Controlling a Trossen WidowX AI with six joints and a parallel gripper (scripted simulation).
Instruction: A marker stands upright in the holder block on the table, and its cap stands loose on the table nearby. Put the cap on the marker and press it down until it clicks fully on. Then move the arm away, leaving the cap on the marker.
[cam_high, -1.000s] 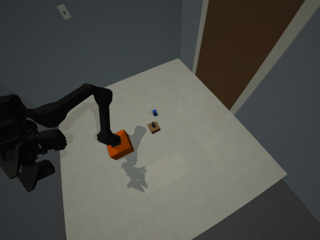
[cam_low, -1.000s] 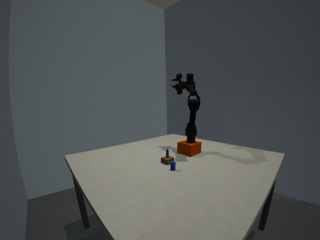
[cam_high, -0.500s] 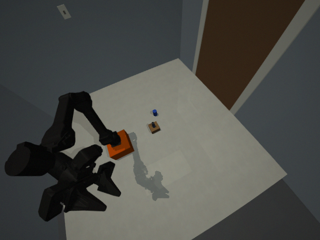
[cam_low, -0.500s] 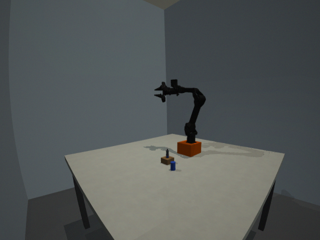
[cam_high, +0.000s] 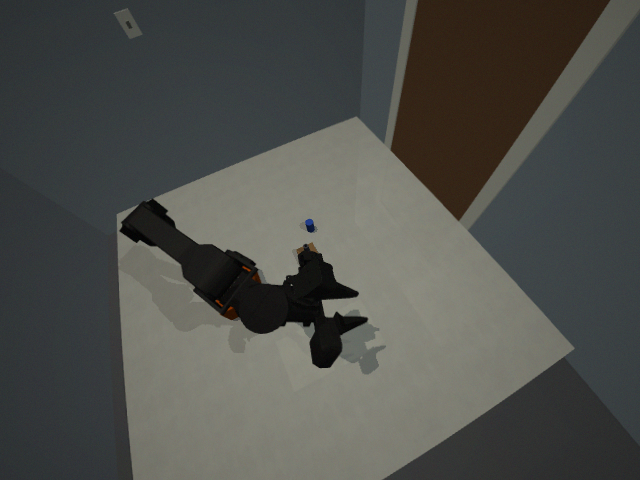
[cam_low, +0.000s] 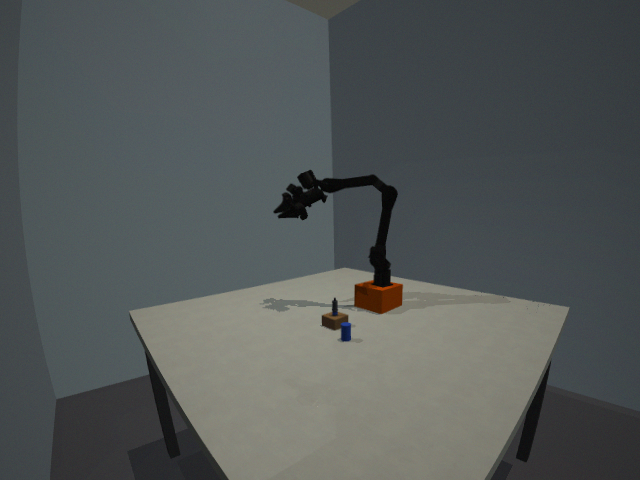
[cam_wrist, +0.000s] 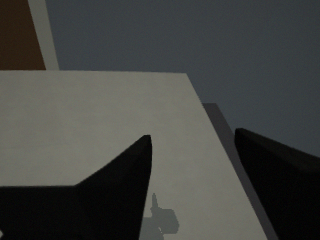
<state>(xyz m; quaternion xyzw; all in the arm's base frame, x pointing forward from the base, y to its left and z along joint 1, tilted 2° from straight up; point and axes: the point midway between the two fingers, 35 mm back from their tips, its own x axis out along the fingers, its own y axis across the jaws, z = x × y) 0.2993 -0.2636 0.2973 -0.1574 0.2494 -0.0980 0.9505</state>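
The blue cap lies 1 cm behind my gripper tip, 43 cm to the left of it and 35 cm below it. Also, from my gripper tip: brown holder block (5 cm behind, 32 cm to the left, 36 cm below).
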